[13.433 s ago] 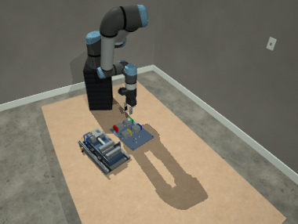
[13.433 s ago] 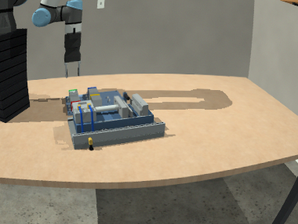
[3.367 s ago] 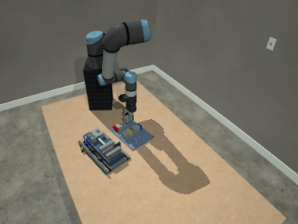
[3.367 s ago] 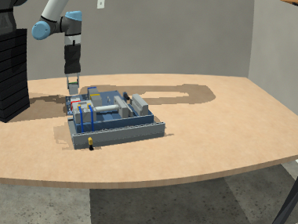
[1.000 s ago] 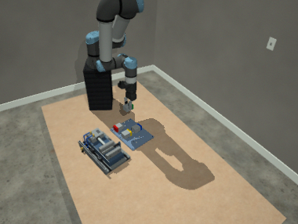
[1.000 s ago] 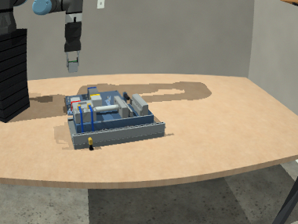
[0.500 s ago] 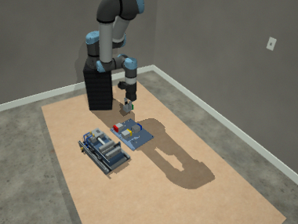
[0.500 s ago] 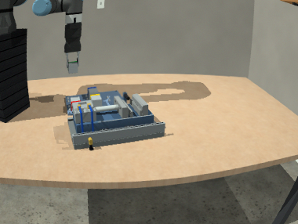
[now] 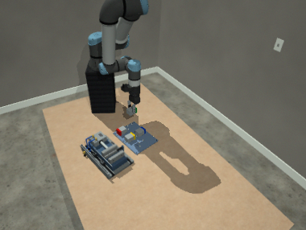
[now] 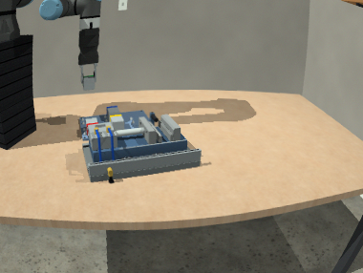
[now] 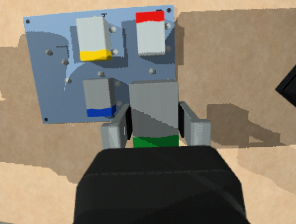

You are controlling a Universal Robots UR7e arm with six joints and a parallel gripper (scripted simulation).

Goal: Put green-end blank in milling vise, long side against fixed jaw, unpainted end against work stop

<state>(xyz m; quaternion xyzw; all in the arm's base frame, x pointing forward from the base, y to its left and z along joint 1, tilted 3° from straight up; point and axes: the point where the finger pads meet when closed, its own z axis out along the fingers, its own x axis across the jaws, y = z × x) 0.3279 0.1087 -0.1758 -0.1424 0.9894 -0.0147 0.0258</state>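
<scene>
Right now the green-ended blank is 2 cm below my hand. Round my hand: yellow-ended blank: 15 cm below, 11 cm ahead, 6 cm to the right; then red-ended blank: 15 cm below, 9 cm to the right, 3 cm ahead; then blue-ended blank: 15 cm below, 9 cm ahead, 3 cm to the left.
</scene>
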